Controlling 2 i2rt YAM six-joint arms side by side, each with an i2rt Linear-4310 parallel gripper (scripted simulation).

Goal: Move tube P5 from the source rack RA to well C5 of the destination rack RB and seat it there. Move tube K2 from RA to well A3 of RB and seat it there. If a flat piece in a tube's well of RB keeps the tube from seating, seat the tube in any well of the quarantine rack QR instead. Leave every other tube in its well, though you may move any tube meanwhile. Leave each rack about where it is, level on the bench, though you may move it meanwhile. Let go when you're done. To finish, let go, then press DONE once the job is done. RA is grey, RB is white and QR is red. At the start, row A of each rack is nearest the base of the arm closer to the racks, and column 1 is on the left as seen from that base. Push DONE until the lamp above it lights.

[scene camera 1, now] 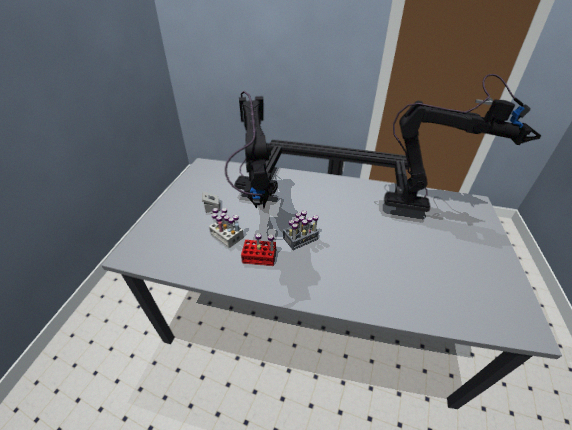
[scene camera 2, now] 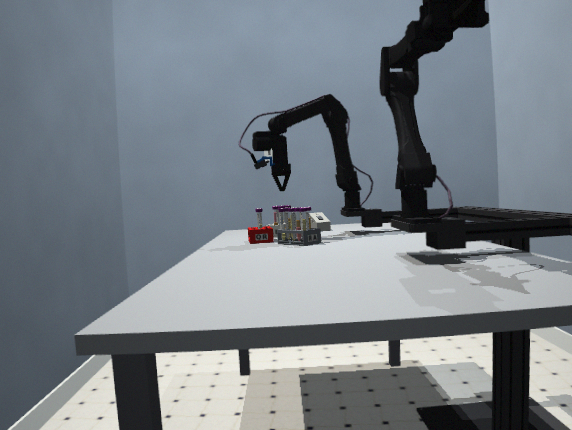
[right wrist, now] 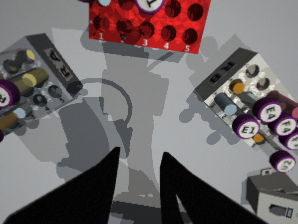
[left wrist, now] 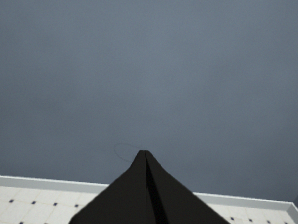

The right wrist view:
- my right gripper: 140,157
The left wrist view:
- my left gripper: 143,158
